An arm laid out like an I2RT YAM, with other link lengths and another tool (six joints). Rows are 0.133 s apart.
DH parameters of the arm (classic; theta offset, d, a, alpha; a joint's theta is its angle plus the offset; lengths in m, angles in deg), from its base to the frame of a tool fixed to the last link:
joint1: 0 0.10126 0.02 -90
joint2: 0 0 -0.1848 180
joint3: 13.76 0 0.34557 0
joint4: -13.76 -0.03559 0.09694 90
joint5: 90 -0.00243 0 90
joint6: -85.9 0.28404 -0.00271 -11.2
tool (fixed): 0 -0.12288 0 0
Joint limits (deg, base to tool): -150..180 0..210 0..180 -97..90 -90..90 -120..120
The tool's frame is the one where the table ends.
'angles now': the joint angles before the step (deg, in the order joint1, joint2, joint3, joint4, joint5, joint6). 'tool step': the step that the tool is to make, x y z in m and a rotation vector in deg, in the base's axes. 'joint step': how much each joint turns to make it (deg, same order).
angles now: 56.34 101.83 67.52 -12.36 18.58 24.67
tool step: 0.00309 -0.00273 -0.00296 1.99 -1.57 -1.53
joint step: -0.06 -0.81 -2.87 4.27 1.17 0.96
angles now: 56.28 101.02 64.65 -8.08 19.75 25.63
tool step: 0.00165 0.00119 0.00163 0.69 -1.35 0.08
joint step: 0.06 -0.22 -0.88 2.19 0.50 -0.58
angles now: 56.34 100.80 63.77 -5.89 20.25 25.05
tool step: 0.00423 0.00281 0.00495 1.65 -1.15 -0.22
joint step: -0.18 -0.04 -0.42 2.39 0.06 0.00
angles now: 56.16 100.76 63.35 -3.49 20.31 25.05
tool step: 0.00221 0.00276 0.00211 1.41 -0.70 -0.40
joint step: 0.03 0.31 -0.22 1.93 0.20 0.46
